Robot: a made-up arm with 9 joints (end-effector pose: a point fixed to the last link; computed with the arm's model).
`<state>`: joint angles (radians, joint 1 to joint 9).
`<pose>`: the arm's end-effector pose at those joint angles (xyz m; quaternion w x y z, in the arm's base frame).
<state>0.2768 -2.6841 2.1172 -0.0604 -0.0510 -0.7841 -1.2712 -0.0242 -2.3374</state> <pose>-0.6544 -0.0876 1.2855 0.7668 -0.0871 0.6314 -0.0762</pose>
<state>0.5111 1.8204 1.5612 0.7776 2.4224 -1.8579 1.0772 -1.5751 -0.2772</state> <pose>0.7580 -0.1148 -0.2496 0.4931 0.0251 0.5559 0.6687</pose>
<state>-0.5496 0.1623 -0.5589 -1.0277 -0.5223 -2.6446 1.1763 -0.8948 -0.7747</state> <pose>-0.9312 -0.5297 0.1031 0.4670 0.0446 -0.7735 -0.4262</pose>
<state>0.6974 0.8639 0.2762 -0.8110 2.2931 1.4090 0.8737 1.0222 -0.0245</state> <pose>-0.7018 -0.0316 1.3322 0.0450 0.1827 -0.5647 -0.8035</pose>
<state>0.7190 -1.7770 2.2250 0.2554 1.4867 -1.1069 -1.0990 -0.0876 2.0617</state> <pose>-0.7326 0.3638 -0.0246 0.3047 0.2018 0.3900 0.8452</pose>
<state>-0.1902 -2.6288 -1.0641 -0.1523 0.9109 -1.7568 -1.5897 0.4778 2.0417</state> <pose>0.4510 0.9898 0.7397 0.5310 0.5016 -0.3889 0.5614</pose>
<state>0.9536 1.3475 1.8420 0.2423 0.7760 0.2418 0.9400 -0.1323 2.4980</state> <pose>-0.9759 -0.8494 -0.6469 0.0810 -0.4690 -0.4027 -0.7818</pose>
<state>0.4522 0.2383 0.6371 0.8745 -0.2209 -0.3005 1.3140 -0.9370 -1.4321</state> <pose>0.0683 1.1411 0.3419 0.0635 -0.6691 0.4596 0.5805</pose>
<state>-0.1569 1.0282 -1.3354 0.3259 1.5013 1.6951 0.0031 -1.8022 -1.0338</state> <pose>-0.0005 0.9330 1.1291 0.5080 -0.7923 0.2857 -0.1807</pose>
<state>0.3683 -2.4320 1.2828 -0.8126 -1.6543 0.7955 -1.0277 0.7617 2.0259</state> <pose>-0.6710 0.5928 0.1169 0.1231 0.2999 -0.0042 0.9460</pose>
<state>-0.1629 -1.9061 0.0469 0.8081 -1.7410 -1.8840 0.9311 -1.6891 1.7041</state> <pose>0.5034 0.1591 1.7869 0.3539 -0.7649 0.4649 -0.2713</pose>
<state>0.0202 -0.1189 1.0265 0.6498 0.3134 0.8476 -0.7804 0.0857 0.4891</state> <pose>-0.5152 -0.3886 0.8865 0.4302 0.3384 -0.7440 -0.3832</pose>
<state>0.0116 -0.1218 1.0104 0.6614 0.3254 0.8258 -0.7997 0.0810 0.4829</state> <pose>-0.4974 -0.3873 0.8727 0.4374 0.3497 -0.7338 -0.3847</pose>
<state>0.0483 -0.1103 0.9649 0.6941 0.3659 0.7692 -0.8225 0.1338 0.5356</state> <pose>-0.4687 -0.4021 0.7992 0.3913 0.3894 -0.7208 -0.4190</pose>
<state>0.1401 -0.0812 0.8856 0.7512 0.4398 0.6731 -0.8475 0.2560 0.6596</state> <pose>-0.4076 -0.4210 0.6554 0.2872 0.4564 -0.6864 -0.4880</pose>
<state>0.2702 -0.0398 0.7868 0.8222 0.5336 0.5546 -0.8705 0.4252 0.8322</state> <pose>-0.2931 -0.4108 0.4757 0.1641 0.5281 -0.6073 -0.5705</pose>
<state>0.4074 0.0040 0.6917 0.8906 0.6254 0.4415 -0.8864 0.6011 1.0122</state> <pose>-0.1436 -0.3520 0.3215 0.0745 0.5815 -0.4951 -0.6412</pose>
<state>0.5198 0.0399 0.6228 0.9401 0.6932 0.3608 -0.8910 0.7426 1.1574</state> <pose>-0.0176 -0.2730 0.2290 0.0344 0.6088 -0.3950 -0.6871</pose>
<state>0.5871 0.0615 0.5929 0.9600 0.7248 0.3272 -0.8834 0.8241 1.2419</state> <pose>0.0449 -0.2242 0.1868 0.0201 0.6151 -0.3409 -0.7107</pose>
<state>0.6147 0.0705 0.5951 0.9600 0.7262 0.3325 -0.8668 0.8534 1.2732</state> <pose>0.0550 -0.2174 0.1702 0.0096 0.6113 -0.3272 -0.7206</pose>
